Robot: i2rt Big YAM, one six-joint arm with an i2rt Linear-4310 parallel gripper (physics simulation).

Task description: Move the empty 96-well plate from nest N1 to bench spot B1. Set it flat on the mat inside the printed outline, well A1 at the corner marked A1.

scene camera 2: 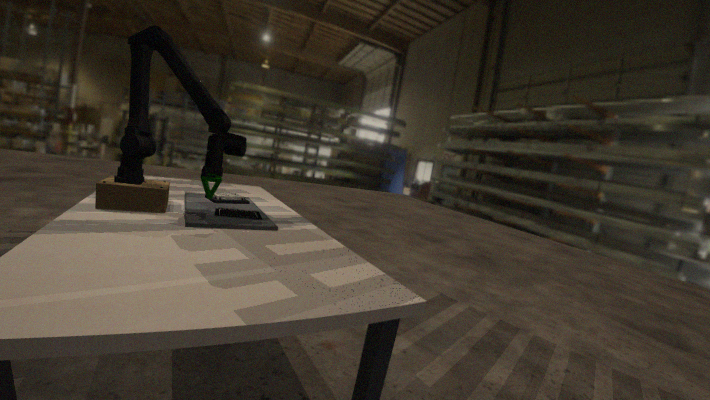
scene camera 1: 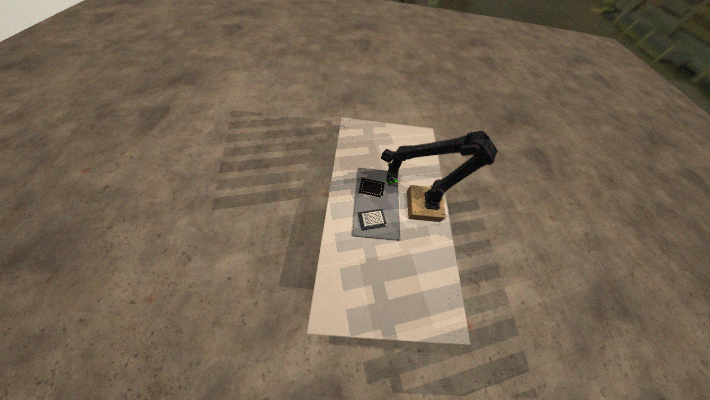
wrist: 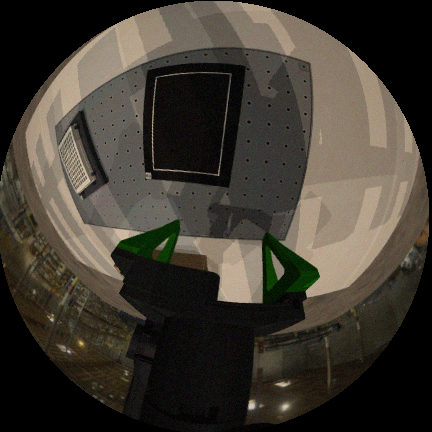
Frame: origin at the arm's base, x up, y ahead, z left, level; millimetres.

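Where they show: gripper, fingertip midpoint: (scene camera 2: 209, 196) (scene camera 1: 389, 178) (wrist: 221, 230); arm's base, link origin: (scene camera 2: 129, 181) (scene camera 1: 431, 201).
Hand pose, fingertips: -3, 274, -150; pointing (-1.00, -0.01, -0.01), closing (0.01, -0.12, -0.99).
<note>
Each offset is from my fingertips to the top centre of the thing, as dx, dy, dz. Level surfaces: height alone.
The white 96-well plate {-40, +107, +290} (scene camera 1: 372, 218) (wrist: 76, 160) sits in the dark nest (scene camera 1: 362, 226) (wrist: 96, 162) on the grey perforated board. The black mat {dx -64} (scene camera 1: 371, 187) (wrist: 190, 125) lies on the same board, with a thin printed white outline; a small pale mark shows at one outline corner in the wrist view. My gripper (scene camera 1: 392, 181) (scene camera 2: 211, 196) (wrist: 221, 230) has green fingers, wide open with nothing between them. It hangs above the board's edge on the arm-base side, near the mat and away from the plate. The plate's corner lettering is too small to read.
The grey board {-65, +76, +146} (scene camera 1: 375, 201) (scene camera 2: 200, 215) (wrist: 280, 100) lies on the pale table {dx -79} (scene camera 1: 345, 300) (scene camera 2: 125, 270). The arm stands on a wooden block (scene camera 1: 419, 205) (scene camera 2: 131, 196) beside the board. Striped shadows cross the table, board and floor.
</note>
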